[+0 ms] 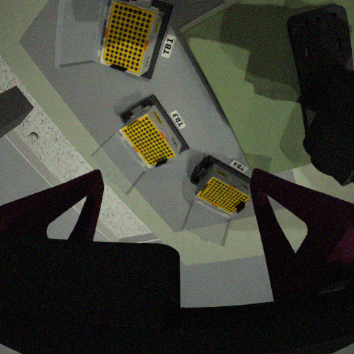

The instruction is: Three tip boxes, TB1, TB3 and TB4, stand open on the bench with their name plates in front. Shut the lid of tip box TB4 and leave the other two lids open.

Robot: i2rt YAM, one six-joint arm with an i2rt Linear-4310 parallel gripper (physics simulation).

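Note:
Tip box TB4 (222, 194) stands at the right of centre, a yellow tip rack in a dark base; its clear lid (206, 222) is open and hangs out on the side away from the name plate TB4 (239, 165). Tip box TB3 (150, 140) is near the centre, with its clear lid (117, 162) open and its name plate TB3 (177, 119) beside it. Tip box TB1 (129, 37) is at the upper left, with its clear lid (77, 35) open and its name plate TB1 (168, 46) beside it. My gripper (176, 177) is open and empty, above the bench; its right fingertip shows beside TB4.
A green surface (235, 90) lies beyond the name plates at the upper right. A black object (320, 65) stands over it at the right edge. A dark grey block (14, 109) is at the left edge, beside a speckled strip (55, 145) along the bench.

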